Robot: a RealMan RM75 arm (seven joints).
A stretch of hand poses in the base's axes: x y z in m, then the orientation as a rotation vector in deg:
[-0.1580 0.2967 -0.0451 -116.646 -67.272 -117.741]
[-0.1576 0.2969 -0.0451 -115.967 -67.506 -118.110]
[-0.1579 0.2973 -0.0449 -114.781 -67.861 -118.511]
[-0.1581 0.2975 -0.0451 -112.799 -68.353 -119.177]
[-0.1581 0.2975 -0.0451 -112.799 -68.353 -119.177]
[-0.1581 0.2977 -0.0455 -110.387 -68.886 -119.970]
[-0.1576 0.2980 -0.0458 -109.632 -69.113 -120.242]
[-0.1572 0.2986 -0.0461 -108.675 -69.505 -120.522]
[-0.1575 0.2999 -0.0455 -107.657 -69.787 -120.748]
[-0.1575 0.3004 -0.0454 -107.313 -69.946 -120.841]
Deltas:
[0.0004 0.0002 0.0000 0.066 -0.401 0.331]
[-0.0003 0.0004 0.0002 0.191 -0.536 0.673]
[-0.0002 0.0002 -0.0002 0.375 -0.890 1.101]
[0.0000 0.0000 0.0000 0.000 0.000 0.000]
[0.0000 0.0002 -0.0004 0.483 -1.084 1.323]
[0.0005 0.0003 -0.0003 0.102 -0.370 0.408]
[0.0004 0.0006 -0.0003 0.066 -0.447 0.560]
[-0.0003 0.0013 0.0006 0.169 -0.409 0.609]
[0.0000 0.0005 0.0001 0.010 -0.161 0.205]

